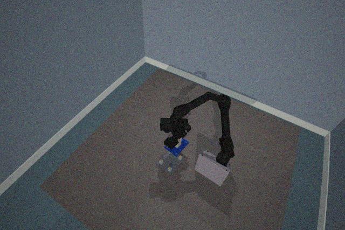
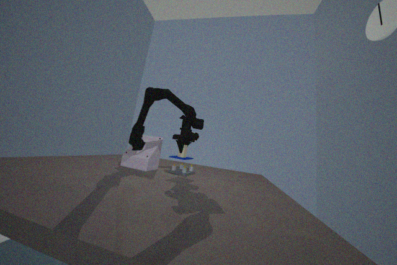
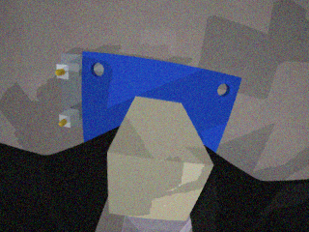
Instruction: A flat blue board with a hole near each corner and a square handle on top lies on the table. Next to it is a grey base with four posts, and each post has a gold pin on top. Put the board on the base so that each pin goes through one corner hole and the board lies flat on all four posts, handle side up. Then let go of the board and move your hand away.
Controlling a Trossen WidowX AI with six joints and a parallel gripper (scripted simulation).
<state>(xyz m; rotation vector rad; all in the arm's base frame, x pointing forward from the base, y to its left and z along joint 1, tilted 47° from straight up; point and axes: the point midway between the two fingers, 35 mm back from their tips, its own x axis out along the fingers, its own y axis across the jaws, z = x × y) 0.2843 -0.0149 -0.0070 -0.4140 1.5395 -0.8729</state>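
My gripper tip is 12 cm above the grey base and 7 cm to the right of it. Round my gripper tip: blue board (1 cm below).
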